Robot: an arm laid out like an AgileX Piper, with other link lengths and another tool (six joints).
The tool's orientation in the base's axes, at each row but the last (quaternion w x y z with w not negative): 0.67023, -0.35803, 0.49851, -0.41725; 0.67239, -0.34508, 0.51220, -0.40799; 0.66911, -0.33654, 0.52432, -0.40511; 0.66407, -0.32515, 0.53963, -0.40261; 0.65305, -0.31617, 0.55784, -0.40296; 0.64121, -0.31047, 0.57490, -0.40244; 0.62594, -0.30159, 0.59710, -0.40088; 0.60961, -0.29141, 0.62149, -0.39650; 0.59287, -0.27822, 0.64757, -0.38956; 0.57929, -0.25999, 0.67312, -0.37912; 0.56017, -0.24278, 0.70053, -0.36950; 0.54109, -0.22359, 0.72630, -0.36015
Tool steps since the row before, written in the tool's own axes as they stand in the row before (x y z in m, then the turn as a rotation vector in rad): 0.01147, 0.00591, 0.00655, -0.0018, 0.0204, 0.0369; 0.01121, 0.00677, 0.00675, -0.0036, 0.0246, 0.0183; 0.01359, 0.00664, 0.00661, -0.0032, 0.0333, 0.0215; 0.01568, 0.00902, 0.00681, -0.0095, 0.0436, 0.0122; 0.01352, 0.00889, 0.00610, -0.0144, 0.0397, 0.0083; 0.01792, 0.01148, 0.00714, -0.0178, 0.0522, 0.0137; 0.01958, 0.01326, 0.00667, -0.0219, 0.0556, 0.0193; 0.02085, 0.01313, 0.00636, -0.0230, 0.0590, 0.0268; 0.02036, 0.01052, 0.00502, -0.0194, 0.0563, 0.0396; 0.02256, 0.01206, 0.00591, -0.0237, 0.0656, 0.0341; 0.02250, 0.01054, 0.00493, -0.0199, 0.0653, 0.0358; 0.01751, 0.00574, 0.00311, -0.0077, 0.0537, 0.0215
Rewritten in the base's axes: 0.00931, -0.00775, -0.00792, 0.0395, 0.0121, -0.0085; 0.00947, -0.00690, -0.00894, 0.0220, 0.0146, -0.0159; 0.00935, -0.00904, -0.01016, 0.0269, 0.0182, -0.0230; 0.00979, -0.00972, -0.01354, 0.0191, 0.0286, -0.0309; 0.00826, -0.00788, -0.01299, 0.0143, 0.0312, -0.0259; 0.00914, -0.01056, -0.01757, 0.0216, 0.0399, -0.0343; 0.00780, -0.01097, -0.02056, 0.0277, 0.0445, -0.0345; 0.00607, -0.01173, -0.02175, 0.0357, 0.0462, -0.0364; 0.00312, -0.01192, -0.01997, 0.0475, 0.0395, -0.0360; 0.00248, -0.01208, -0.02318, 0.0438, 0.0494, -0.0408; -0.00020, -0.01176, -0.02243, 0.0444, 0.0460, -0.0431; -0.00219, -0.00971, -0.01582, 0.0263, 0.0339, -0.0396
